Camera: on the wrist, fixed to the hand. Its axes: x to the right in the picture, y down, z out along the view.
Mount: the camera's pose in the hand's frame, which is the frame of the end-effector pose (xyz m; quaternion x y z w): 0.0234 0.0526 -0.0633 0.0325 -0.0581 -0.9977 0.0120
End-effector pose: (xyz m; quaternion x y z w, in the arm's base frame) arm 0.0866 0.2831 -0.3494 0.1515 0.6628 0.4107 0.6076
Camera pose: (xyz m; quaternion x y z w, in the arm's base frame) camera 0.0070 0.3091 -0.3318 -0.6158 0.1371 -0.6316 0.4506
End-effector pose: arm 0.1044 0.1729 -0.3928 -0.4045 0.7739 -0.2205 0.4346
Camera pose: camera 0.0208 0.1834 -0.4076 0.7757 0.4267 0.4379 0.1567
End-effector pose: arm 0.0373 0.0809 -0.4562 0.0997 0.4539 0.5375 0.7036
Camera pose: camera -0.0447 0.0999 -0.4715 -0.3976 0.0815 -0.7161 0.5679
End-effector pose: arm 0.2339 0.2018 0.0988 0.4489 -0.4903 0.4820 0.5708
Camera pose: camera 0.1911 0.2737 0.1168 0.5411 0.4245 -0.5738 0.4447
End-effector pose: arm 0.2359 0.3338 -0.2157 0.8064 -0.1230 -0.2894 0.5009
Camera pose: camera 0.2968 0.3444 -0.1566 -0.1319 -0.7645 0.5461 0.3161
